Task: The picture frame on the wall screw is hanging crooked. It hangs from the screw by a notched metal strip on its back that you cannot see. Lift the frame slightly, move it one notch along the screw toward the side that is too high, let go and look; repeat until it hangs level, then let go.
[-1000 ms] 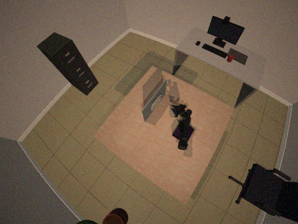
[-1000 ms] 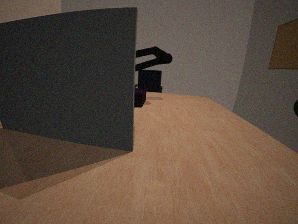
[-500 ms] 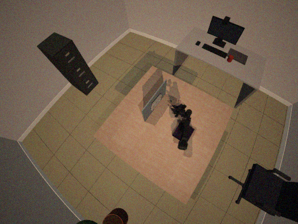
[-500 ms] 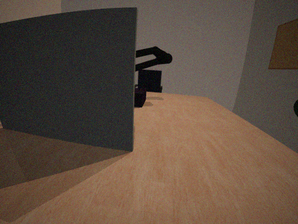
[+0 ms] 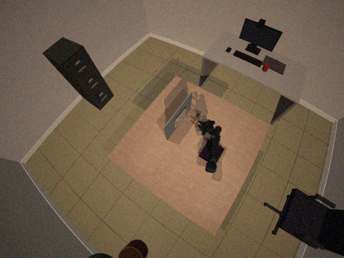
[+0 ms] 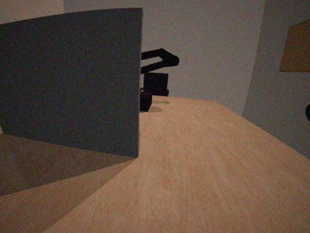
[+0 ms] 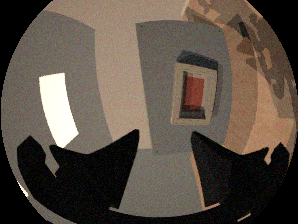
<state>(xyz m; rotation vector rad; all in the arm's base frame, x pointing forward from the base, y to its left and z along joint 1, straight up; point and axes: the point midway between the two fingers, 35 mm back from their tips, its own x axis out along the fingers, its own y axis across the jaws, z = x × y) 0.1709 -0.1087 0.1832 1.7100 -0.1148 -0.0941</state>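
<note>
The picture frame lies 20 cm ahead of my gripper tip, 10 cm below it and 2 cm to the right of it. Round my gripper tip: grey wall panel (20 cm ahead, 11 cm below, 4 cm to the right).
</note>
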